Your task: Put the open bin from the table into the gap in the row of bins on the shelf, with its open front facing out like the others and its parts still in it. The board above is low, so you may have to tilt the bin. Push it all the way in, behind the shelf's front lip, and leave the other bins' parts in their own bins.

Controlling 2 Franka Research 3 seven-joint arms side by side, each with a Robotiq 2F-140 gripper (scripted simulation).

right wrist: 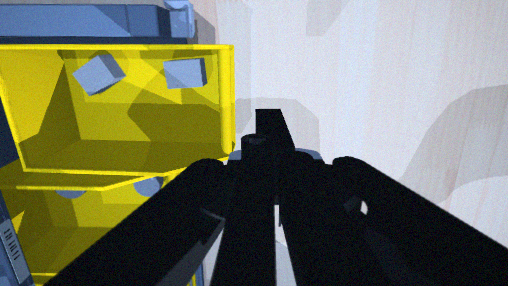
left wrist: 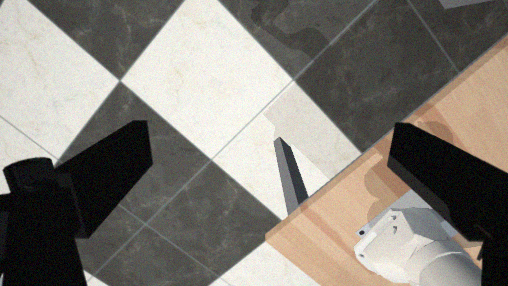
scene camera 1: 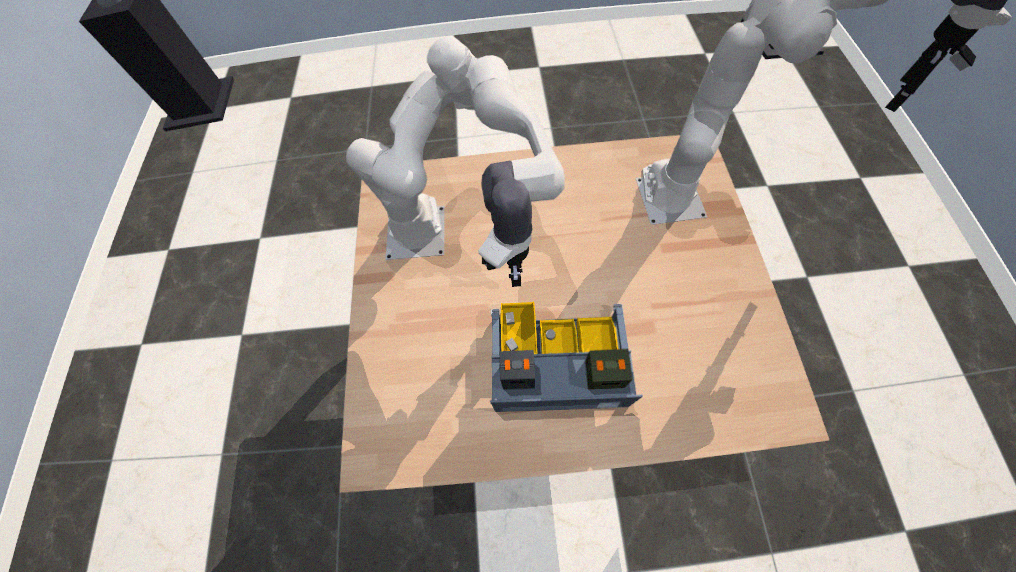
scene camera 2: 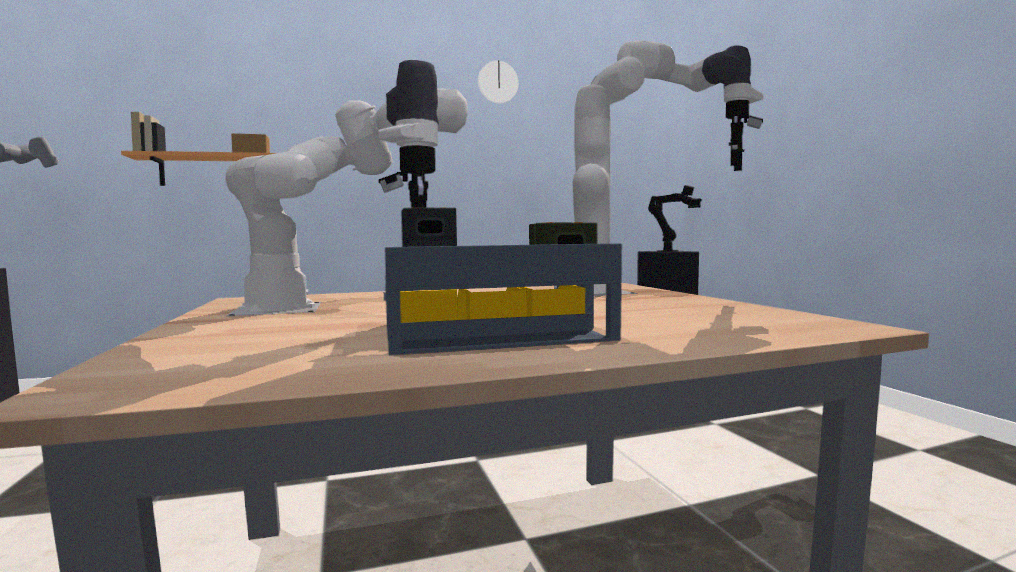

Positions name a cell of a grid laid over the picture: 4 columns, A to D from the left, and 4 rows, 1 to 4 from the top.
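Scene:
Dark green box: out of frame in the left wrist view, out of frame in the right wrist view; shows in scene camera 1 (C3), in scene camera 2 (C2). Blue-grey shelf: out of frame in the left wrist view; shows in the right wrist view (A1), in scene camera 1 (C3), in scene camera 2 (B2). Left gripper: out of frame in the right wrist view; shows in the left wrist view (C3), in scene camera 1 (D1), in scene camera 2 (C2).

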